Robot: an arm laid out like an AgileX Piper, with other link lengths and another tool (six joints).
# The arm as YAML. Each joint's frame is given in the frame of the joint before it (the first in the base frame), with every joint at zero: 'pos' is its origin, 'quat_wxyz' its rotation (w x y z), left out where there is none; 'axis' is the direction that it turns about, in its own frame. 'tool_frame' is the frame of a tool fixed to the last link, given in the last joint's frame.
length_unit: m
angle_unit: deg
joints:
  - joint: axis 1
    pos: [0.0, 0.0, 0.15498]
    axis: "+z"
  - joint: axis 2
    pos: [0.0, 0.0, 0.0]
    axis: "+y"
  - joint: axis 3
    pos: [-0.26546, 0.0, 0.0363]
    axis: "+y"
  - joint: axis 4
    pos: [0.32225, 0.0, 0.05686]
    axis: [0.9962, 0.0, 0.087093]
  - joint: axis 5
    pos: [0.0, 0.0, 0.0]
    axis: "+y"
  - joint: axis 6
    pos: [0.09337, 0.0, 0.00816]
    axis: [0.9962, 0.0, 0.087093]
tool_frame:
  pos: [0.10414, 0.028, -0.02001]
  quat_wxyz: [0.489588, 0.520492, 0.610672, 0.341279]
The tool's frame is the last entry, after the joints.
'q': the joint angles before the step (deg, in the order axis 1, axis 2, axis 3, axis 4, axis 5, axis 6). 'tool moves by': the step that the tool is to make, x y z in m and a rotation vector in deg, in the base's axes. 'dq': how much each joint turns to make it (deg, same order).
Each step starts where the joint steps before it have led.
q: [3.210, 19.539, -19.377, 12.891, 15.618, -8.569]
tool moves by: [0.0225, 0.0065, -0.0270, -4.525, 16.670, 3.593]
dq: [-0.002, 17.357, -10.516, 0.005, 10.631, -3.733]
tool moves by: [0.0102, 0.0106, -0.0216, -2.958, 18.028, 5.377]
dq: [0.644, 15.947, -11.973, -0.173, 14.870, -2.387]
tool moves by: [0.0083, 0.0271, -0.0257, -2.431, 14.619, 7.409]
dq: [4.455, 14.852, -9.807, -0.668, 10.118, -0.910]
